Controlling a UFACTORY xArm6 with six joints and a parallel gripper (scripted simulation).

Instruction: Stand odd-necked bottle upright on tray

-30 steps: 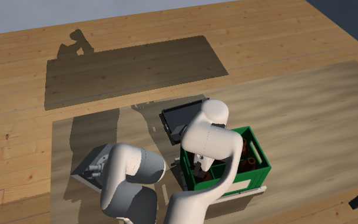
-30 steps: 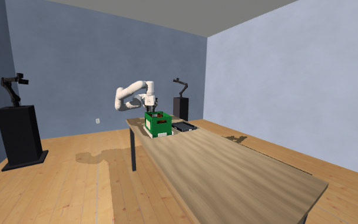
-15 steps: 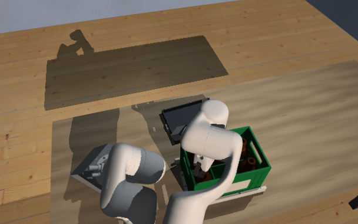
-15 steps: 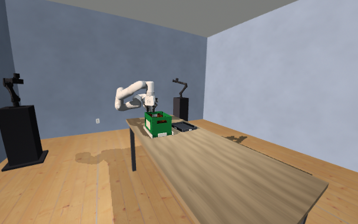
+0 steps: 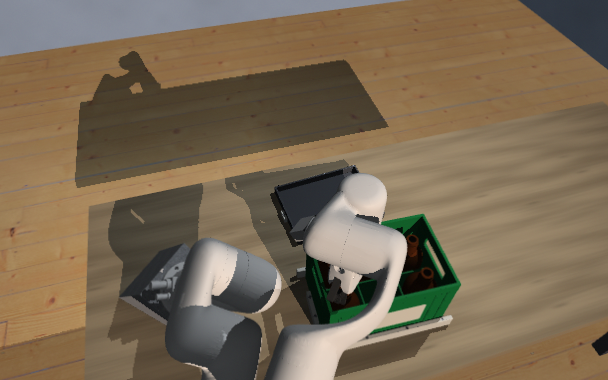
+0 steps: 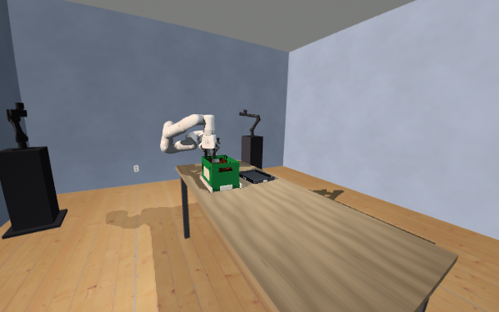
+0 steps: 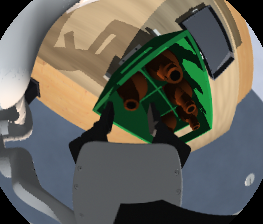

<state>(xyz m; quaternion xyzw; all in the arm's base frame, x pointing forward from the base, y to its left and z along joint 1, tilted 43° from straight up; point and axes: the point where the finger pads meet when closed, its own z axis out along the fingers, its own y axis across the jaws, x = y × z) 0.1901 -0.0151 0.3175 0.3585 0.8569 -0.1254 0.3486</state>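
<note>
Right now my hand is 100 mm short of the green crate, 30 mm to the right of it and 100 mm above it. Round my hand: dark tray: 130 mm ahead, 320 mm to the left, 180 mm below.
</note>
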